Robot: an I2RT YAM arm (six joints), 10 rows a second.
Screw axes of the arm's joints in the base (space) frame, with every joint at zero. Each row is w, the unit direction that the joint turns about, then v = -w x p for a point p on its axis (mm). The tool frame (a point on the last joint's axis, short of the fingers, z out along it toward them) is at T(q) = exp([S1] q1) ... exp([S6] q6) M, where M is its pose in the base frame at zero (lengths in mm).
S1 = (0, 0, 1, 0.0, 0.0, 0.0)
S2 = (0, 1, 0, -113.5, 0.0, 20.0)
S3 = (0, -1, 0, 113.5, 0.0, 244.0)
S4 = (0, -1, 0, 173.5, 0.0, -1.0)
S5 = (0, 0, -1, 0.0, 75.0, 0.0)
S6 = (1, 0, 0, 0.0, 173.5, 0.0)
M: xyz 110.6 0.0 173.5 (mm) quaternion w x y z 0.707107 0 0.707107 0
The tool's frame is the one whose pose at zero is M.
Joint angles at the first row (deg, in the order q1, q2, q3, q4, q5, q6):
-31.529 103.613 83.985 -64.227 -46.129 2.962
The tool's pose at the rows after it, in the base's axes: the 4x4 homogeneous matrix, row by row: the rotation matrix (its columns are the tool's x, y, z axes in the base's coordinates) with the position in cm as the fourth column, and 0 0 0 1 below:
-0.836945 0.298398 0.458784 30.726; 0.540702 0.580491 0.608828 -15.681; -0.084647 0.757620 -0.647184 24.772; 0 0 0 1
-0.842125 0.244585 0.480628 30.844; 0.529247 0.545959 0.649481 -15.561; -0.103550 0.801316 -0.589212 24.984; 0 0 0 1
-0.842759 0.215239 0.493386 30.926; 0.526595 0.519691 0.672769 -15.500; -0.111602 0.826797 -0.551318 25.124; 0 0 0 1
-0.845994 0.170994 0.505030 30.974; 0.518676 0.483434 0.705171 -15.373; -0.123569 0.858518 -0.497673 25.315; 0 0 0 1
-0.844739 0.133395 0.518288 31.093; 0.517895 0.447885 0.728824 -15.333; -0.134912 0.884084 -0.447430 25.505; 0 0 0 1
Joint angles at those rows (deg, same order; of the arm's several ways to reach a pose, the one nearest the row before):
-31.529 103.613 83.985 -63.964 -49.364 2.043
-31.529 103.612 83.984 -63.593 -53.604 1.037
-31.528 103.613 83.985 -63.264 -56.249 0.842
-31.506 103.612 83.984 -63.263 -59.899 0.012
-31.506 103.613 83.985 -62.608 -63.156 0.012

